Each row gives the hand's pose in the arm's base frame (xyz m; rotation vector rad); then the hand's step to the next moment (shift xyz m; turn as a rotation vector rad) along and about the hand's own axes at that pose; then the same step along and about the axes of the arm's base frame.
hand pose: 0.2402 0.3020 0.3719 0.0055 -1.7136 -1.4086
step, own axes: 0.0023 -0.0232 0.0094 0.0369 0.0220 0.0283
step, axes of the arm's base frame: -0.0189 -0.0020 -0.0165 -0.0287 0.0112 0.0412
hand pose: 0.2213 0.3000 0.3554 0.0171 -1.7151 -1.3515
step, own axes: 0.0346 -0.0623 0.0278 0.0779 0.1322 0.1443
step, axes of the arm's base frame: -0.0689 -0.0214 -0.0254 -0.0730 0.1218 0.1556
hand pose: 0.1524 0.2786 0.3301 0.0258 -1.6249 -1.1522
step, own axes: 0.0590 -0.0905 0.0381 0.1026 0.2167 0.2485
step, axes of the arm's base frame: -0.0993 -0.0550 -0.0156 -0.1184 0.2211 0.2374
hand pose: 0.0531 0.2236 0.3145 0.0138 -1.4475 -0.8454
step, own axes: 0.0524 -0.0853 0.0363 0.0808 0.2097 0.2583
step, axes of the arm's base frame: -0.0790 -0.0708 0.0094 -0.1280 0.2318 0.2171
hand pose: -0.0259 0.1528 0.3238 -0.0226 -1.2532 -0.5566
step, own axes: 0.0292 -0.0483 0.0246 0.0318 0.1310 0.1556
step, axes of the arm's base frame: -0.0359 -0.0455 0.0208 -0.0785 0.1502 0.1169
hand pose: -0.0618 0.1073 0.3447 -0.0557 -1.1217 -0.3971
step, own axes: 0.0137 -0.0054 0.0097 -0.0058 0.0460 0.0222
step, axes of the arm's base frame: -0.0051 -0.0065 0.0156 -0.0058 0.0497 0.0117
